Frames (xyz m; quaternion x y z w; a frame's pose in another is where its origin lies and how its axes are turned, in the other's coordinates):
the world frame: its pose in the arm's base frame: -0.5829 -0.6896 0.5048 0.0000 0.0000 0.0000 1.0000
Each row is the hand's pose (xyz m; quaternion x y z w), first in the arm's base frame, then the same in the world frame.
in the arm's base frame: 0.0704 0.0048 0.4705 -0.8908 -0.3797 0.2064 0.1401
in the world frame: 0.6533 0.6944 -0.0343 -0.8908 -0.3797 0.2064 0.1401
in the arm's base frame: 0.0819 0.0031 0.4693 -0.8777 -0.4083 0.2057 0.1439
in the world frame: 0.6648 0.6927 -0.0355 -0.8777 -0.4083 0.2057 0.1439
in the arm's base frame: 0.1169 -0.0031 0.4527 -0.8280 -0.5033 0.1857 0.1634
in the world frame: 0.6998 0.6865 -0.0521 -0.8280 -0.5033 0.1857 0.1634
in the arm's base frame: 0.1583 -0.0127 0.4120 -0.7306 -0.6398 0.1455 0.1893
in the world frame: 0.7412 0.6769 -0.0928 -0.7306 -0.6398 0.1455 0.1893
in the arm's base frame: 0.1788 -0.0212 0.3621 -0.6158 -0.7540 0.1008 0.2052
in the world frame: 0.7617 0.6684 -0.1427 -0.6158 -0.7540 0.1008 0.2052
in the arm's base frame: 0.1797 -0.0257 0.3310 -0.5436 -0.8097 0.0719 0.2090
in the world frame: 0.7626 0.6639 -0.1738 -0.5436 -0.8097 0.0719 0.2090
